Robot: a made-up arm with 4 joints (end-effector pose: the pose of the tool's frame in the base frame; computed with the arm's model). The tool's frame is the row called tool.
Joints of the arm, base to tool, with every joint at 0 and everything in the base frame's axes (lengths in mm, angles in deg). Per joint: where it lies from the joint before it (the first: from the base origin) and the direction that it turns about. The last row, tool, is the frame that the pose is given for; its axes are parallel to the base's.
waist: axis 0 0 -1 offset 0 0 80
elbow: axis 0 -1 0 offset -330 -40 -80
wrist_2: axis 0 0 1 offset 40 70 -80
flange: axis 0 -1 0 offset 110 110 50
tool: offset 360 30 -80
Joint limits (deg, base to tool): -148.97..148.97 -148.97..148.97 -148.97..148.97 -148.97..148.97
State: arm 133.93 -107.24 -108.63 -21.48
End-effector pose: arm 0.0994 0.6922 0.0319 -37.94 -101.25 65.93
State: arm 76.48 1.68 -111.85 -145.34
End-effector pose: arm 0.1714 0.1122 -0.1613 -170.69 13.16 52.43
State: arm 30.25 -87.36 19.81 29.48
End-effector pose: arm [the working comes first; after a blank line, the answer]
Working (the frame after each row of the table, in the pose's form):
after waist: 0.0000 0.0000 0.0800 0.00 0.00 -30.25
after elbow: -0.3052 0.1317 0.0000 23.02 85.15 -24.10
after wrist_2: -0.3374 0.2315 -0.0436 37.00 79.25 -8.33
after flange: -0.2207 0.3264 -0.1075 32.02 50.82 -16.62

-0.0407 0.3925 -0.4239 32.02 50.82 -16.62
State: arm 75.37 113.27 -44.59 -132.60
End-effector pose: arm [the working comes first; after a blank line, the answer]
Working (the frame after each row of the table, in the pose's form):
after waist: 0.0000 0.0000 0.0800 0.00 0.00 -75.37
after elbow: -0.1221 0.3092 0.0000 -72.81 -94.26 -47.95
after wrist_2: -0.0398 0.2711 0.0684 -34.13 -124.01 -73.33
after flange: -0.0658 0.3752 0.1915 41.90 -8.66 -47.63

0.2287 0.1726 0.0962 41.90 -8.66 -47.63
